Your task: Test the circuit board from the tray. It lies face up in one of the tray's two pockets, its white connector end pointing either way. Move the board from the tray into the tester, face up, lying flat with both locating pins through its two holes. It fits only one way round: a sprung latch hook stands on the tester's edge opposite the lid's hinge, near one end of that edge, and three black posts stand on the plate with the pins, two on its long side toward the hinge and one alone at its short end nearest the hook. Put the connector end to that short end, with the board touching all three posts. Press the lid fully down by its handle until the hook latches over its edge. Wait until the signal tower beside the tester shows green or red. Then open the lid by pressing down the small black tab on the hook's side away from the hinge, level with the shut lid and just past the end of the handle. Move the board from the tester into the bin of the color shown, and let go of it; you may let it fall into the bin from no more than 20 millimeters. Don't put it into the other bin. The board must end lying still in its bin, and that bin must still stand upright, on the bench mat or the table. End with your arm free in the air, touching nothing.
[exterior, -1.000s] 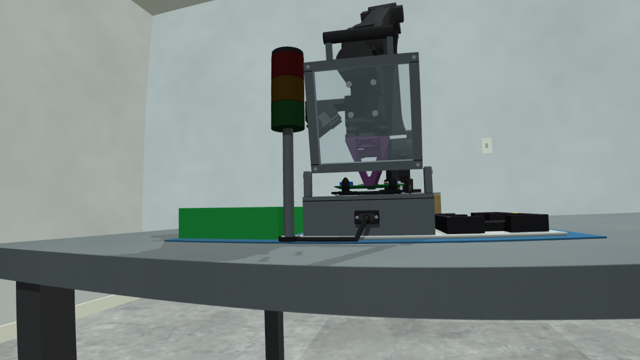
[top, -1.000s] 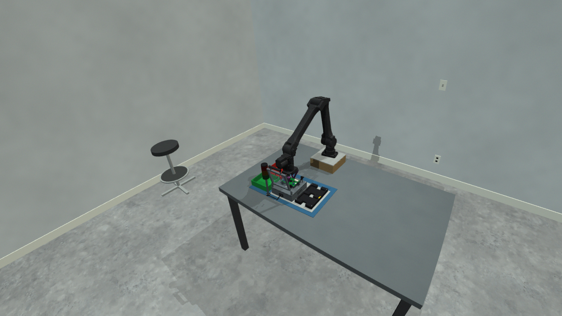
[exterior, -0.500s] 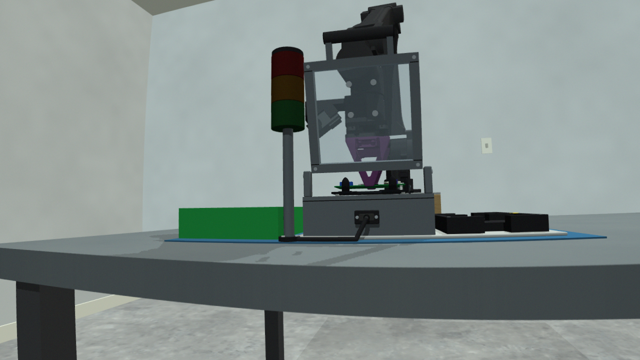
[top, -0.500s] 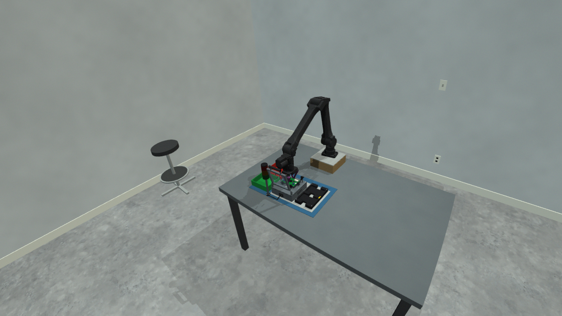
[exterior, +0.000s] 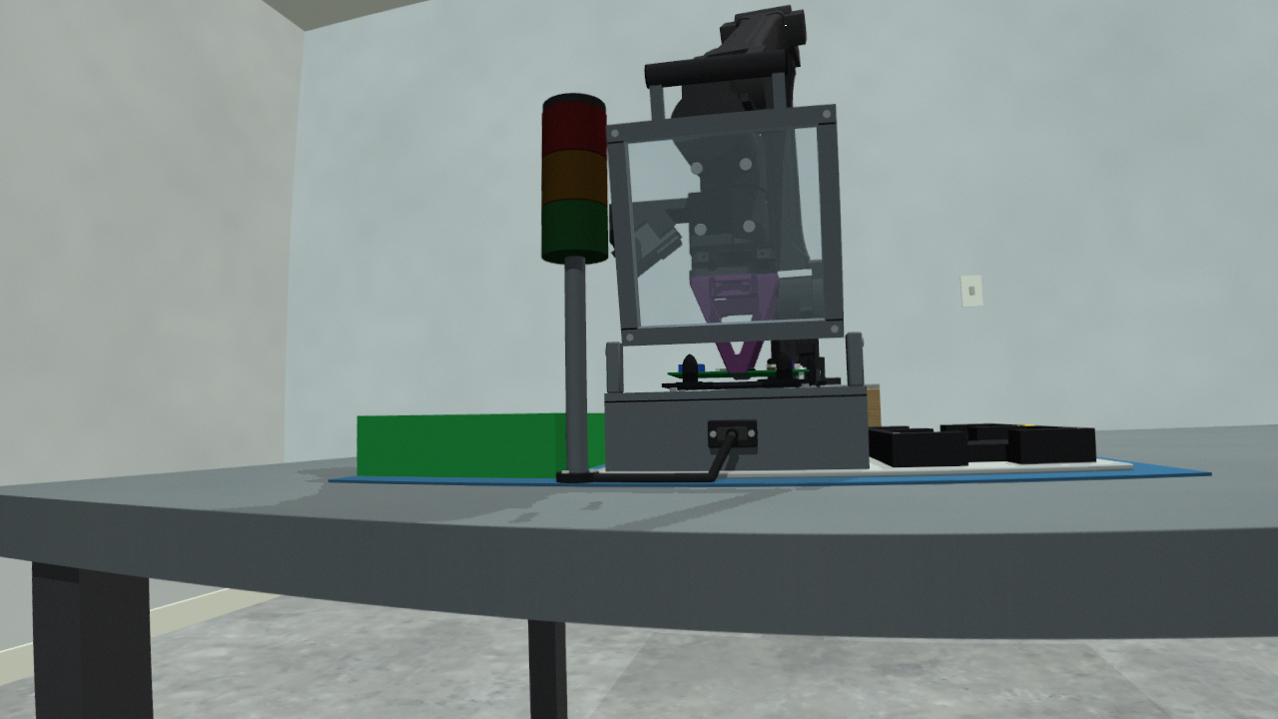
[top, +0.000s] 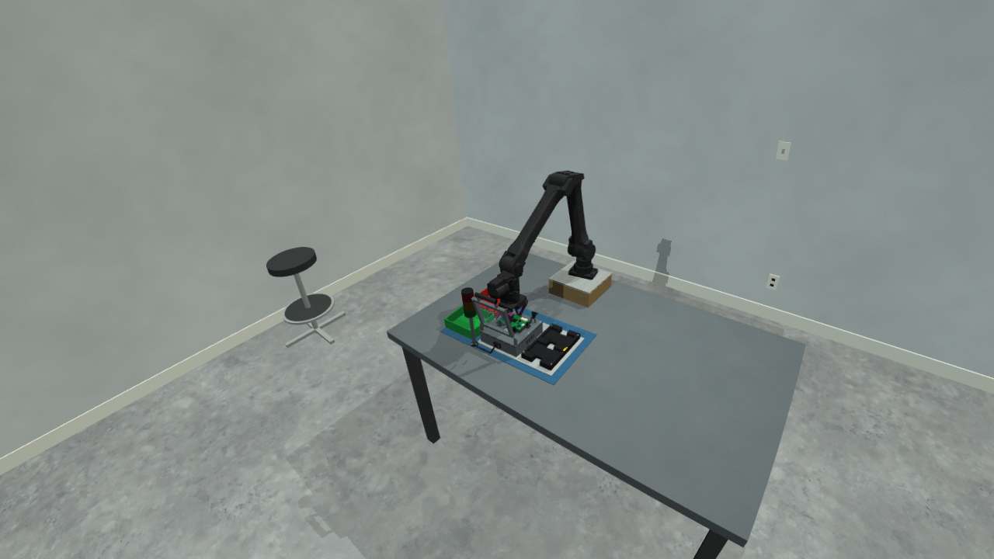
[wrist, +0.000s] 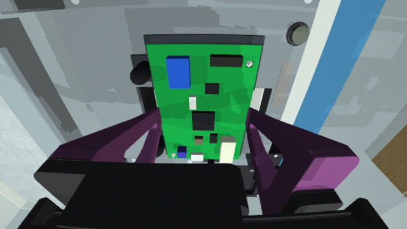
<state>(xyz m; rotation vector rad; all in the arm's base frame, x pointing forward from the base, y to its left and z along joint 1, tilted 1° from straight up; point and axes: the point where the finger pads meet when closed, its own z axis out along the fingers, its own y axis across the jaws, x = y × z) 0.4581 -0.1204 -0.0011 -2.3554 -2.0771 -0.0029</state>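
My hand is right at the green circuit board. Round my hand: black tester plate: 10 mm to the left, 10 mm below, 10 mm ahead; black latch hook: 70 mm to the left, 50 mm behind, 10 mm above; clear lid: 120 mm ahead, 100 mm above, 20 mm to the right.
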